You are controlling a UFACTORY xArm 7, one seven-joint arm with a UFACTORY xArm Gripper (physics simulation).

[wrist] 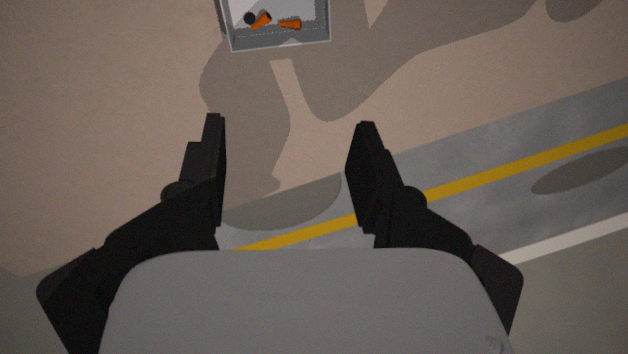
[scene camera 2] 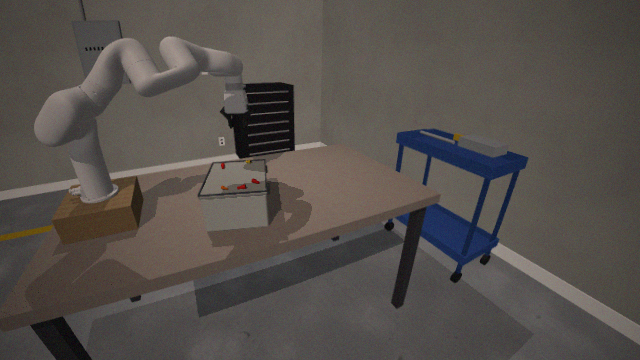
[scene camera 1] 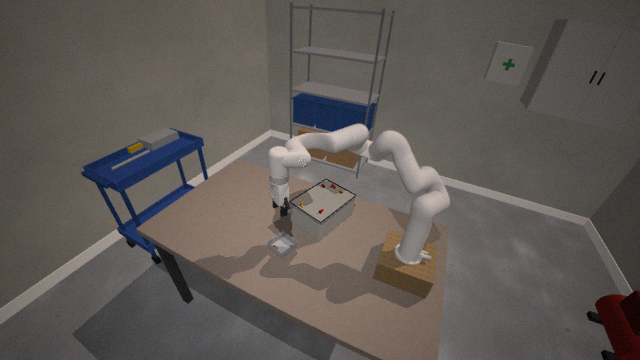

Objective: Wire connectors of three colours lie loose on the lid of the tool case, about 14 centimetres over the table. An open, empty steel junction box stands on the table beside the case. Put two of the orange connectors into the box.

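Pixels of known places: gripper, between the fingertips: [wrist: 289, 142] [scene camera 2: 238, 127] [scene camera 1: 280, 211]; arm's base, origin of its link: [scene camera 2: 100, 194] [scene camera 1: 408, 254].
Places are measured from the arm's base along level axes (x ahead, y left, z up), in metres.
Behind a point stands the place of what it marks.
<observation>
My gripper [scene camera 1: 280, 209] {z 0.141, x 0.576, y 0.106 m} [scene camera 2: 228, 119] [wrist: 289, 142] {z 0.141, x 0.576, y 0.106 m} is open and empty, above the table beside the tool case. The grey steel junction box [scene camera 1: 290, 250] {z -0.092, x 0.528, y 0.110 m} [wrist: 310, 36] {z -0.082, x 0.566, y 0.153 m} stands on the table at the top of the wrist view; it does not show in scene camera 2. Two orange connectors, one on the left [wrist: 262, 21] {z -0.094, x 0.604, y 0.120 m} and one on the right [wrist: 291, 24] {z -0.095, x 0.579, y 0.137 m}, lie apart inside it. On the case lid [scene camera 1: 325, 197] {z 0.034, x 0.462, y -0.192 m} [scene camera 2: 230, 175] {z 0.034, x 0.449, y -0.167 m} lie an orange connector [scene camera 1: 341, 191] {z 0.043, x 0.395, y -0.267 m} [scene camera 2: 224, 188] {z 0.039, x 0.399, y -0.275 m}, a yellow one [scene camera 1: 301, 204] {z 0.045, x 0.552, y -0.077 m} [scene camera 2: 248, 161] {z 0.045, x 0.548, y -0.088 m} and three red ones, including one near a corner [scene camera 1: 321, 211] {z 0.046, x 0.441, y -0.067 m} [scene camera 2: 223, 165] {z 0.044, x 0.447, y -0.078 m}.
The tool case [scene camera 1: 327, 229] {z -0.061, x 0.400, y -0.063 m} [scene camera 2: 235, 214] {z -0.044, x 0.413, y -0.315 m} stands between the gripper and the arm's wooden base block [scene camera 1: 405, 275] {z -0.004, x 0.001, y 0.115 m} [scene camera 2: 95, 222] {z -0.047, x -0.016, y -0.123 m}. A blue cart [scene camera 1: 160, 164] [scene camera 2: 440, 155] stands past the table's end. A shelf rack [scene camera 1: 291, 50] and a black drawer cabinet [scene camera 2: 268, 120] stand away from the table.
</observation>
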